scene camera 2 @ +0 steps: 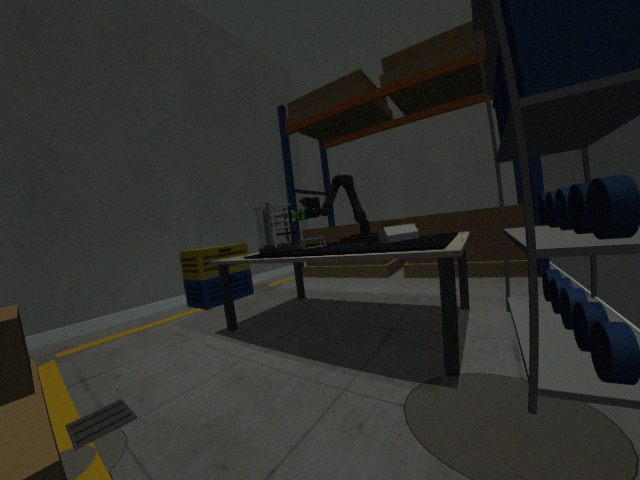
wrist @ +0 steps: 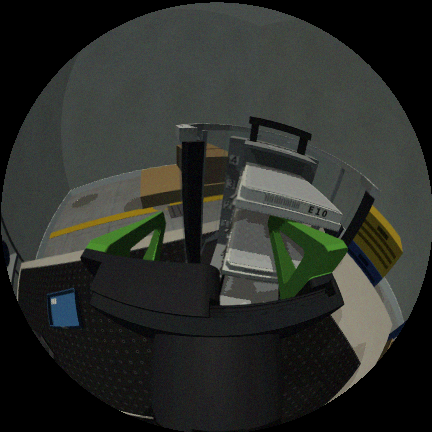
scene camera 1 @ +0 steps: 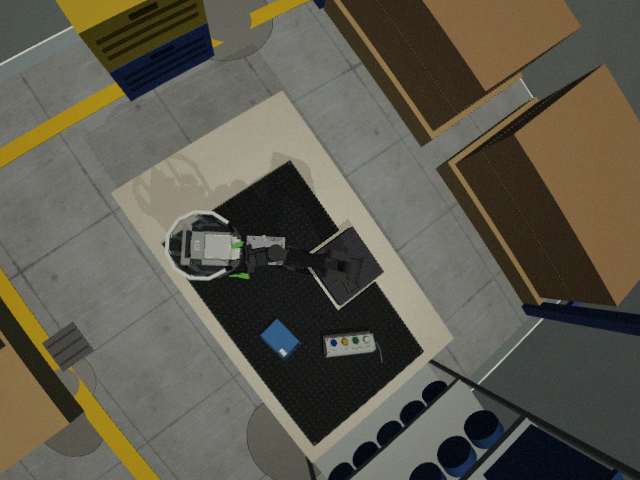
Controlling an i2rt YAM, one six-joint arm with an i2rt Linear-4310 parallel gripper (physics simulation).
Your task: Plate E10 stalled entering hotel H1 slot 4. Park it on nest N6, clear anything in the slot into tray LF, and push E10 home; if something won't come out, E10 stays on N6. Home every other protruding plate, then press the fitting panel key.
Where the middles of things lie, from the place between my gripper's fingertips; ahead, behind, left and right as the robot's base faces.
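There's a blue square pad (scene camera 1: 276, 335) that's 400 mm to the left of my hand, 220 mm below it and 30 mm behind it. The round plate rack (scene camera 1: 184, 247) is 90 mm to the right of my hand, 60 mm below it and 40 mm ahead of it.
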